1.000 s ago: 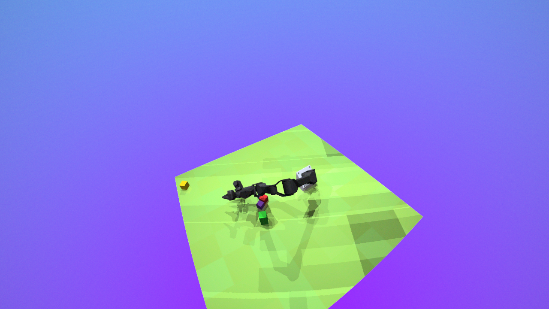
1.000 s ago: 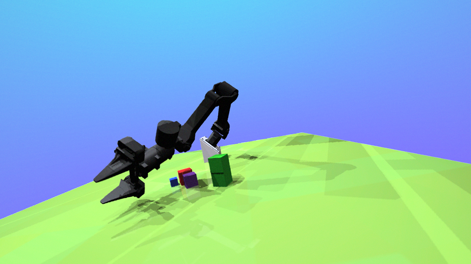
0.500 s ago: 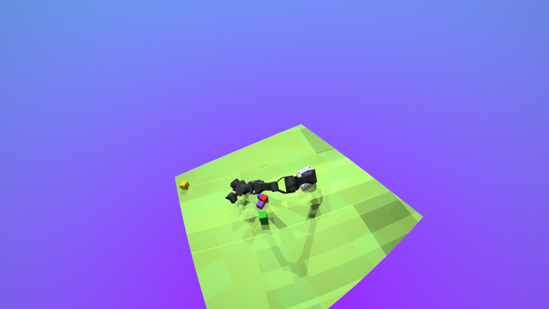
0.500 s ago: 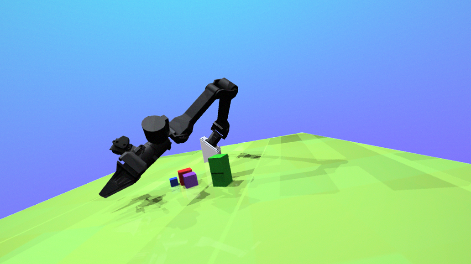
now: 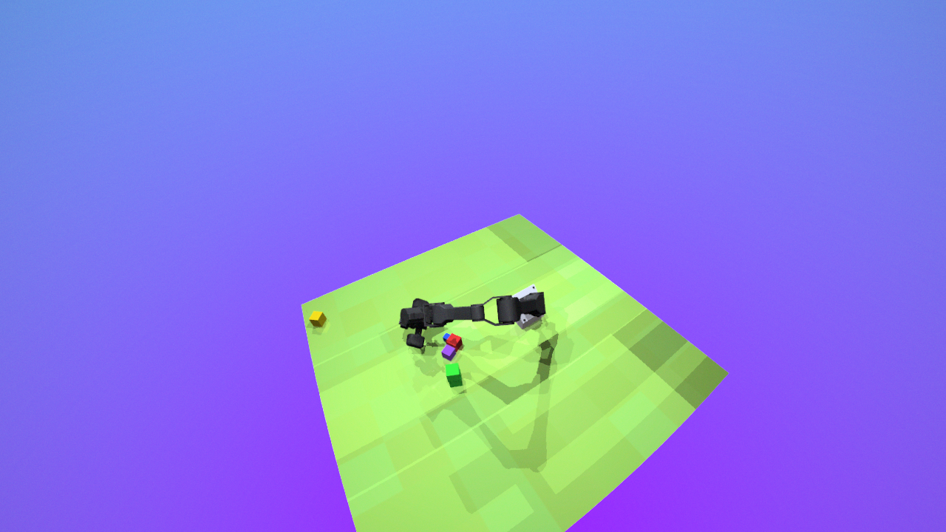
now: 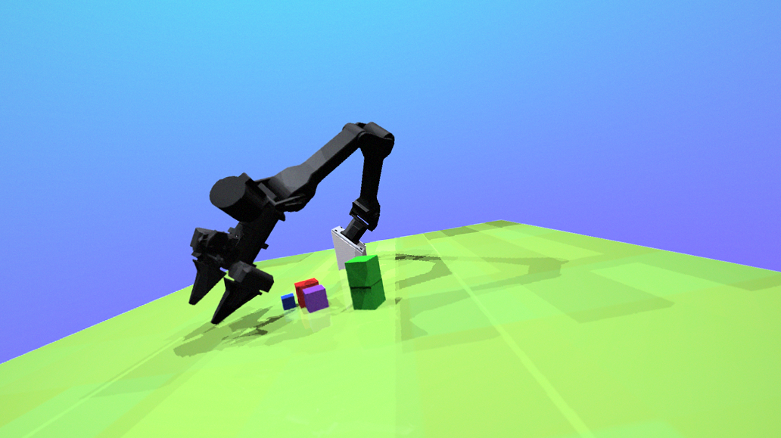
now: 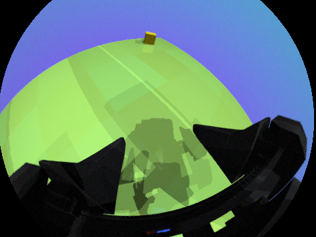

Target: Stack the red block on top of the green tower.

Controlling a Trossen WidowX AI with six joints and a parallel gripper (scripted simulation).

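Now: the red block 13 cm behind my gripper tip, 13 cm to the left of it and 3 cm below it. Round my gripper tip: purple block (9 cm behind, 16 cm to the left, 3 cm below); then blue block (12 cm behind, 9 cm to the left, 4 cm below); then yellow block (34 cm ahead, 30 cm to the right, 3 cm below).
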